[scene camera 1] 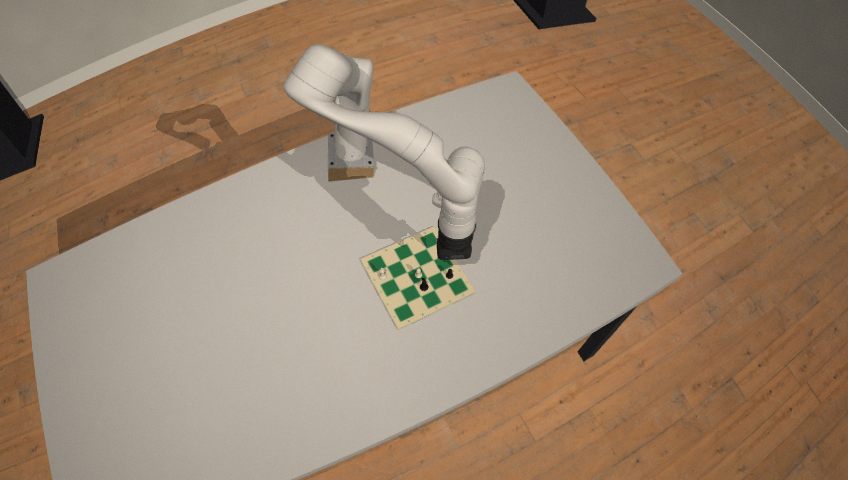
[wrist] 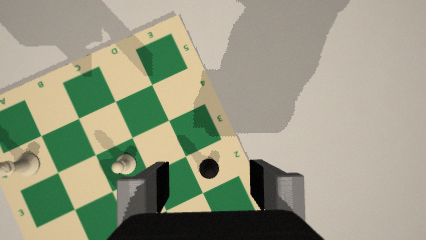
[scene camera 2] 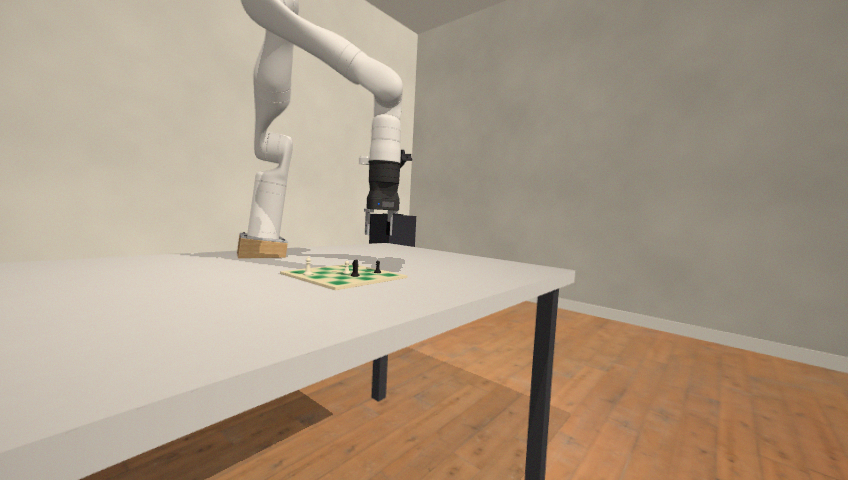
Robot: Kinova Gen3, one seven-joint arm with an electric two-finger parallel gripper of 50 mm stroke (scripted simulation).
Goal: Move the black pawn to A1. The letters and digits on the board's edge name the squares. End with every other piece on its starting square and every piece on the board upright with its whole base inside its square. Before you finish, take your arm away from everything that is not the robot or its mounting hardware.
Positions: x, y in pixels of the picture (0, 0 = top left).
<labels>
The gripper shows in scene camera 1 point(451, 254), in the wrist view and in scene camera 2. The same spot on the gripper: point(wrist: 272, 189) is point(scene camera 2: 388, 212).
</labels>
